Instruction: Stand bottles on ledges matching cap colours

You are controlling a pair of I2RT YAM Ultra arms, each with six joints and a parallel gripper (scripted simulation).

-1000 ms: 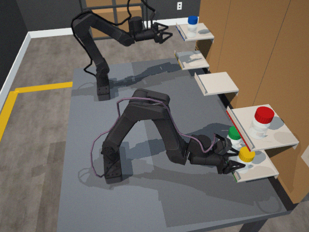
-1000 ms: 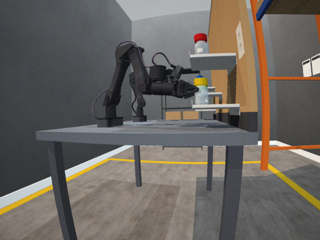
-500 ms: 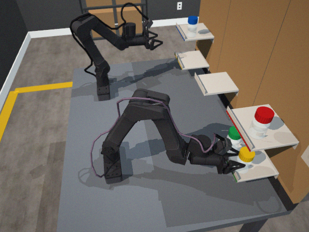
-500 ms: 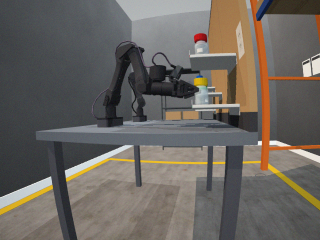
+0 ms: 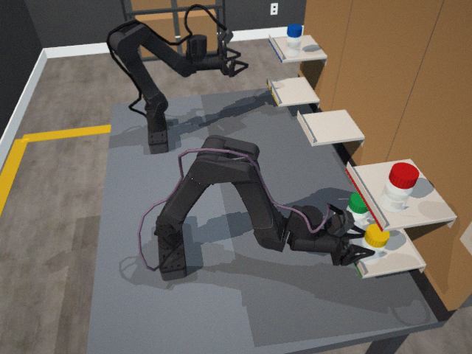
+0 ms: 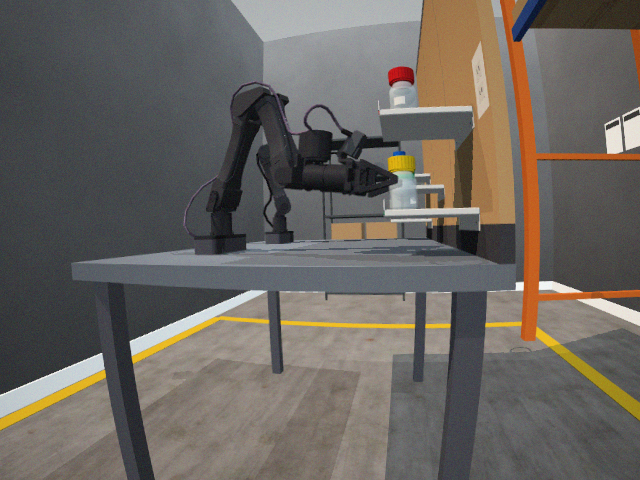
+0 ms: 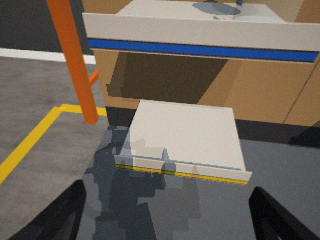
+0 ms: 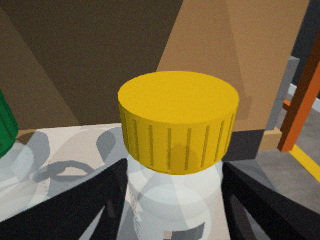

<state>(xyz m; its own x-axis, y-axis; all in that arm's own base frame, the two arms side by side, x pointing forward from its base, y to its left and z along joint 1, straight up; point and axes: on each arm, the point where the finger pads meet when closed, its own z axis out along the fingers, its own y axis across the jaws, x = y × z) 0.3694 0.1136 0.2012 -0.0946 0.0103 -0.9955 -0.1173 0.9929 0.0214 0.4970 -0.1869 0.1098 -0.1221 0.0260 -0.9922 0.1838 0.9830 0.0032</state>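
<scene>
Right now my right hand is 110 mm to the right of the green-capped bottle, 20 mm short of it and 10 mm above it. Round my right hand: brown wall: 430 mm to the left, 300 mm above, 180 mm ahead; then yellow-capped bottle: 10 mm below, 10 mm ahead; then red-capped bottle: 180 mm above, 20 mm ahead, 10 mm to the left.
</scene>
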